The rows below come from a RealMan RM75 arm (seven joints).
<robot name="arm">
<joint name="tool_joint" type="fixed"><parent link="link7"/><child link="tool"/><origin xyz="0 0 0" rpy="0 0 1.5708"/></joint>
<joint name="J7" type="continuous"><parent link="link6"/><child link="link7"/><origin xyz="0.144 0 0" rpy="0 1.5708 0"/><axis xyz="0 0 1"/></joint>
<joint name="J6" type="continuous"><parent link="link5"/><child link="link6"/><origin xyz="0 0 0" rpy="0 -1.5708 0"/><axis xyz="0 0 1"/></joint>
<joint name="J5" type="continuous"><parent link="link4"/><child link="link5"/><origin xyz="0.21 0 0" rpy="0 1.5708 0"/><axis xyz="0 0 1"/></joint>
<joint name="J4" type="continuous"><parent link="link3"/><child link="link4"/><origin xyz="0 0 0" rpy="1.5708 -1.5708 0"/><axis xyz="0 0 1"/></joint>
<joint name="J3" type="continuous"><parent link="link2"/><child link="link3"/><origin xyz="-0.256 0 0" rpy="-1.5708 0 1.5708"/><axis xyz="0 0 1"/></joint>
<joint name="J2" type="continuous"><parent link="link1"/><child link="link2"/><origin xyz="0 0 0" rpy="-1.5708 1.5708 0"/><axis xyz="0 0 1"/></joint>
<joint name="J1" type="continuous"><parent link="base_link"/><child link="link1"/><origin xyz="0 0 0.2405"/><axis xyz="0 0 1"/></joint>
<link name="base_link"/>
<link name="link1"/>
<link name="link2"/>
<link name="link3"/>
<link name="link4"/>
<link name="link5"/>
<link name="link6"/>
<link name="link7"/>
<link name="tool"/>
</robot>
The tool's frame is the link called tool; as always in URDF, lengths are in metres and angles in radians. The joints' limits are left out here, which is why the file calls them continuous.
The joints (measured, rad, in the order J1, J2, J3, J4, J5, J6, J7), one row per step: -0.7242 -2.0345 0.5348 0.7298 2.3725 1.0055 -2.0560; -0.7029 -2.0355 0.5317 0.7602 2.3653 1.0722 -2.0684; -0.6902 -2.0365 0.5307 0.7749 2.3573 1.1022 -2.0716; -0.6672 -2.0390 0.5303 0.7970 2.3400 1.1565 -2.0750; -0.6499 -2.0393 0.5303 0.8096 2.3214 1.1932 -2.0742; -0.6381 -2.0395 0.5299 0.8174 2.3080 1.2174 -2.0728; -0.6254 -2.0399 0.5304 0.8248 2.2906 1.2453 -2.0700; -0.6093 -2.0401 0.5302 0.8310 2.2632 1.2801 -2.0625; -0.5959 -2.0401 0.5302 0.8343 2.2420 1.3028 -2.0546; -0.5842 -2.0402 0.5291 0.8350 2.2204 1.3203 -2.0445
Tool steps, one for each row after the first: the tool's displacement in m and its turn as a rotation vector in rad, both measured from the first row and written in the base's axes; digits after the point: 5 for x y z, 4 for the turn. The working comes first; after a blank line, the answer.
Tool pose at each row, in the base's axes (x y z in m, rotation vector in rad; the steps are taken from these numbers as rounded here): -0.28501 0.43519 0.06289 -2.0624 -1.1788 -0.3579; -0.28594 0.42660 0.06485 -2.0907 -1.2058 -0.3753; -0.28688 0.42201 0.06590 -2.1019 -1.2177 -0.3865; -0.28827 0.41322 0.06634 -2.1263 -1.2406 -0.4084; -0.28935 0.40698 0.06707 -2.1421 -1.2550 -0.4293; -0.29008 0.40273 0.06760 -2.1524 -1.2640 -0.4447; -0.29028 0.39801 0.06776 -2.1666 -1.2727 -0.4645; -0.29022 0.39208 0.06792 -2.1850 -1.2811 -0.4964; -0.29091 0.38749 0.06817 -2.1958 -1.2854 -0.5196; -0.29155 0.38368 0.06842 -2.2032 -1.2864 -0.5439

-0.00093 -0.00859 0.00196 -0.0295 -0.0294 -0.0025; -0.00187 -0.01318 0.00301 -0.0407 -0.0445 -0.0041; -0.00326 -0.02197 0.00345 -0.0645 -0.0741 -0.0085; -0.00434 -0.02821 0.00418 -0.0782 -0.0975 -0.0136; -0.00507 -0.03246 0.00471 -0.0867 -0.1137 -0.0177; -0.00527 -0.03718 0.00487 -0.0972 -0.1333 -0.0249; -0.00521 -0.04311 0.00503 -0.1085 -0.1617 -0.0375; -0.00590 -0.04770 0.00528 -0.1141 -0.1809 -0.0466; -0.00654 -0.05151 0.00553 -0.1155 -0.1989 -0.0562
